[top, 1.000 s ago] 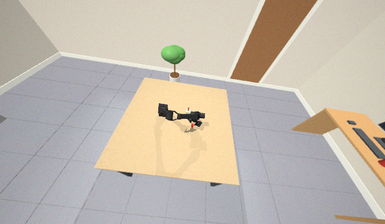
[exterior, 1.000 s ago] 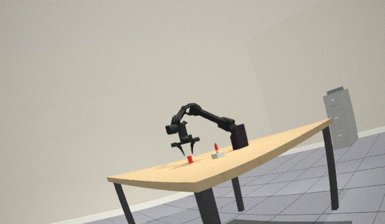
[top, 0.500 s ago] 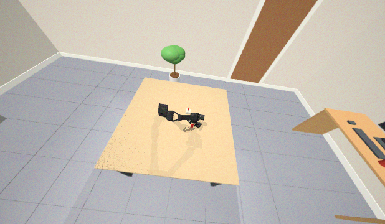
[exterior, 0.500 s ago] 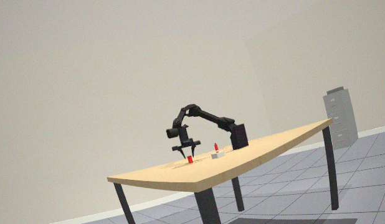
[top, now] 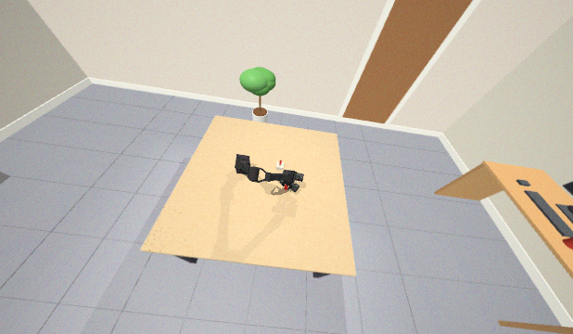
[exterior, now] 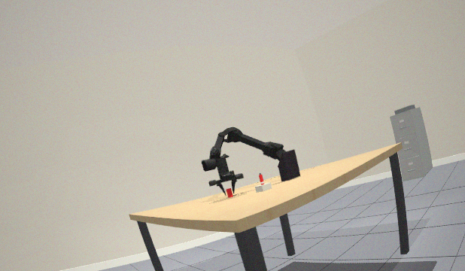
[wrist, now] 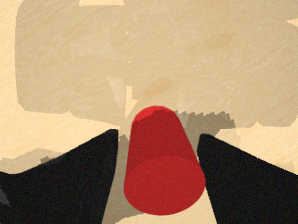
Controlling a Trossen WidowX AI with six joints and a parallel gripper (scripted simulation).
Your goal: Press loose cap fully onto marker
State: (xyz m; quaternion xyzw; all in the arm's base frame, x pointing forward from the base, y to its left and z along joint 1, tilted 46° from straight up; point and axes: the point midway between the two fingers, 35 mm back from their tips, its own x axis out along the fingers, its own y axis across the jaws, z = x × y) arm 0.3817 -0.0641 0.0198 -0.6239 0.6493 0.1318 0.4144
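My gripper tip is now 10 cm past the white holder block and 20 cm to the right of it. Round my gripper tip: red cap: 1 cm above.
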